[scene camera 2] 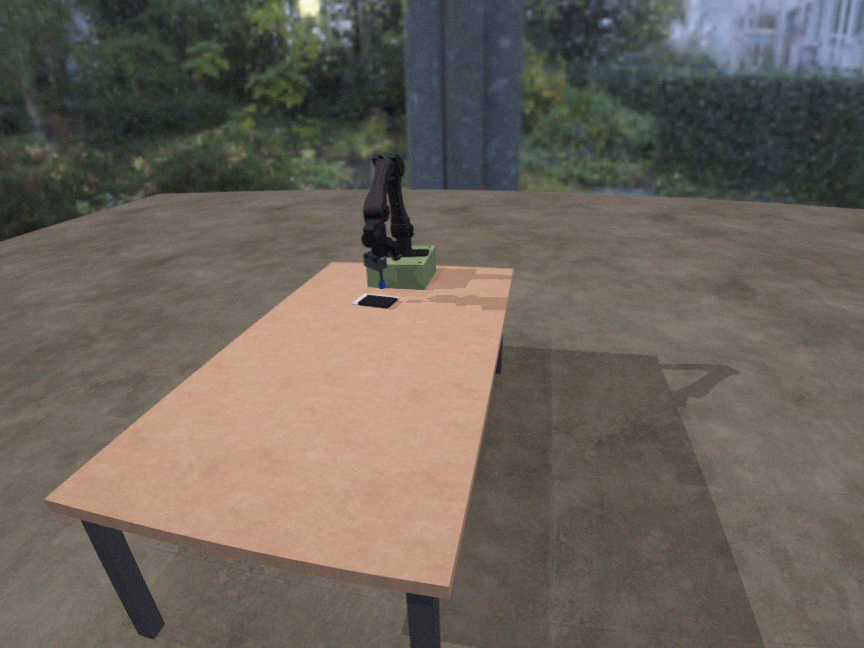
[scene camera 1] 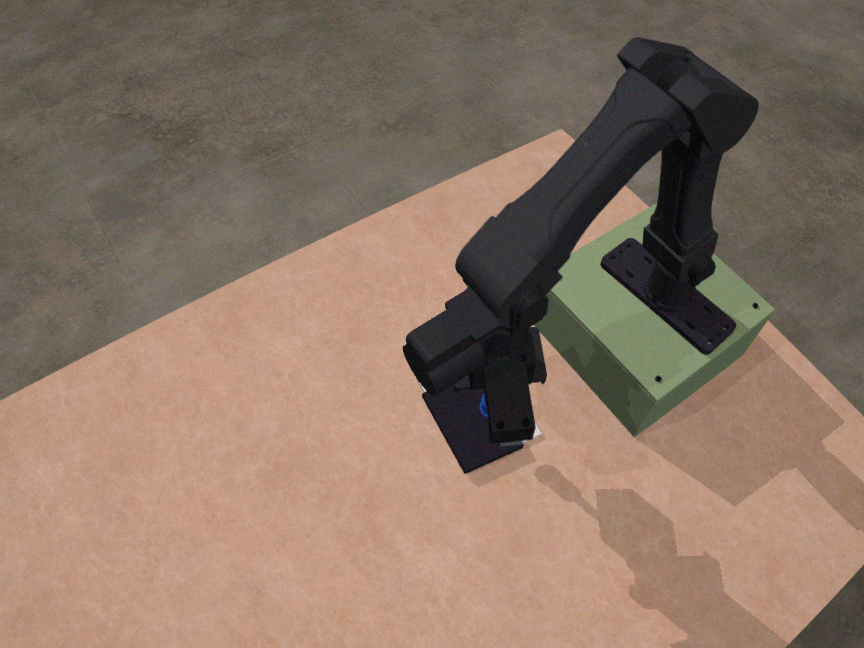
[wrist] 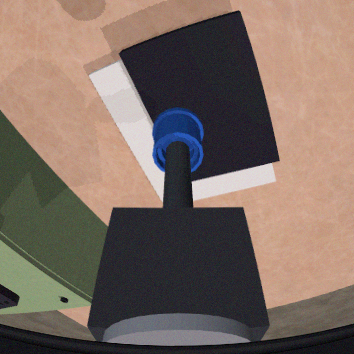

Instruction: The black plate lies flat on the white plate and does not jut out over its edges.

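Where they show: hand at its tool point: (scene camera 2: 382,287) (wrist: 177,130); arm's base at its link origin: (scene camera 2: 404,254) (scene camera 1: 666,295).
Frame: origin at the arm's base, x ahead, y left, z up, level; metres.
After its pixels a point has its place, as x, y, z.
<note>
The black plate (scene camera 1: 458,424) {0.315, -0.063, -0.095} (scene camera 2: 377,301) {0.309, -0.055, -0.095} (wrist: 211,88) {0.306, -0.045, -0.095} lies flat on the white plate (wrist: 123,102) {0.240, -0.021, -0.104} (scene camera 1: 536,435) {0.240, 0.012, -0.104} (scene camera 2: 360,298) {0.257, -0.135, -0.104} on the table, just in front of the arm's base. White strips show along two sides of the black plate, towards the base and towards the wrist. On the other two sides the black plate covers the white plate's edges, and I cannot tell whether it juts out there. My blue suction cup (wrist: 178,138) (scene camera 1: 484,405) (scene camera 2: 382,283) hangs a little above the black plate's near edge, apart from it and holding nothing.
The green base block (scene camera 1: 622,322) {0.082, -0.010, -0.004} (scene camera 2: 410,273) {0.130, 0.044, -0.042} (wrist: 35,211) {0.122, -0.043, -0.055} carries the arm and stands close behind the plates. The brown table (scene camera 1: 301,450) {0.496, -0.164, -0.110} (scene camera 2: 333,418) {1.055, 0.001, -0.110} stretches far forward from the plates. Its far edge runs just behind the base.
</note>
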